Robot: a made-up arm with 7 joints.
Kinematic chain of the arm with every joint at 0, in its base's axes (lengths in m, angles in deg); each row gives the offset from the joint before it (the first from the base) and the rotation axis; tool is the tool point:
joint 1: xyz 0 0 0.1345 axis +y
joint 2: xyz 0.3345 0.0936 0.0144 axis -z
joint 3: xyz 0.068 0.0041 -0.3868 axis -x
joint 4: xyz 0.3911 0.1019 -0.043 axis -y
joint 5: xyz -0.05 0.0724 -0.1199 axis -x
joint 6: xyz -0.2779 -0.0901 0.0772 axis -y
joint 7: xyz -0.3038 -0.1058 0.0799 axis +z
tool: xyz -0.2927 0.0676 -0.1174
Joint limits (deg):
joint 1: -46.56..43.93
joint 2: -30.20..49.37
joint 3: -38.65..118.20
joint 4: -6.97..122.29
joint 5: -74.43..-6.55
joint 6: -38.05..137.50
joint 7: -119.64..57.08
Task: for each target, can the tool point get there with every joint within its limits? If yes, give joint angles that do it. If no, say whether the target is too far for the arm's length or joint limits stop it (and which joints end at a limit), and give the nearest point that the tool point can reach.
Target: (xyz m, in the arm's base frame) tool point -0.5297 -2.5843 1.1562
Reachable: no: too far | nearest point 0.2782 -1.1525 0.5380 | short by 1.756 m
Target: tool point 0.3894 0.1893 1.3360
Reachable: no: joint limits stop it (at a limit: joint 1, joint 2, joint 3, joint 6, joint 7) | nearest point 0.6208 0.0582 1.2423 | short by 0.282 m
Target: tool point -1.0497 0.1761 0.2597
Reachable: no: joint limits stop it (at a limit: joint 1, joint 2, joint 5) | nearest point -0.6276 0.0177 -0.0255 | short by 0.533 m
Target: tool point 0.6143 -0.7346 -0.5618
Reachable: yes | joints -16.95 13.66 46.72 74.28 -35.17 -24.69 24.17
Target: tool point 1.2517 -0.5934 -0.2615
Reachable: yes | joints -6.47 -9.70 99.63 63.97 -25.78 64.24 -8.26
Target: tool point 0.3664 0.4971 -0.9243
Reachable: yes | joints 5.89 -13.87 22.66 24.07 -64.71 80.32 -33.41
